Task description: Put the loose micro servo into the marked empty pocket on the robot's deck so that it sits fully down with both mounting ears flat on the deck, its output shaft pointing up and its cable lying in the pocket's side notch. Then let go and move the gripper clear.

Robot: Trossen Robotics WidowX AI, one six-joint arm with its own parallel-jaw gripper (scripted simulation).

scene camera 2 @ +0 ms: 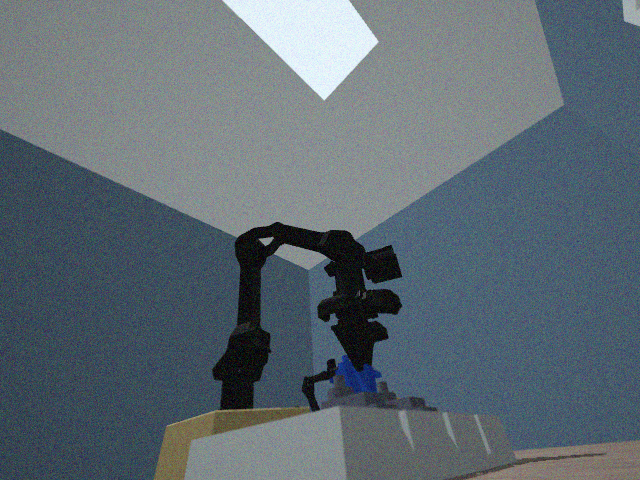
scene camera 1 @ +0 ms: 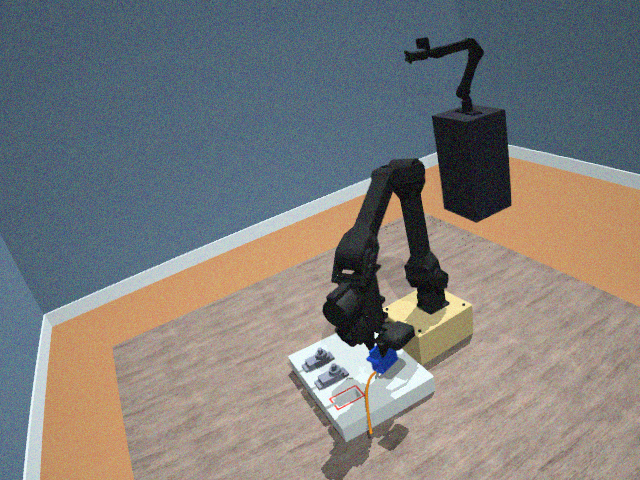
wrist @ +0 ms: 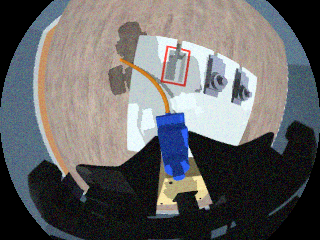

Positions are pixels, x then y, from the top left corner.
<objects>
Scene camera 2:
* my gripper: 363, 373
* blue micro servo: 364, 381
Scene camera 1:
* my gripper: 378, 353
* blue micro servo: 381, 365
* white deck: 406, 382
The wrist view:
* my gripper: 172, 137
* blue micro servo: 173, 135
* white deck: 216, 117
</objects>
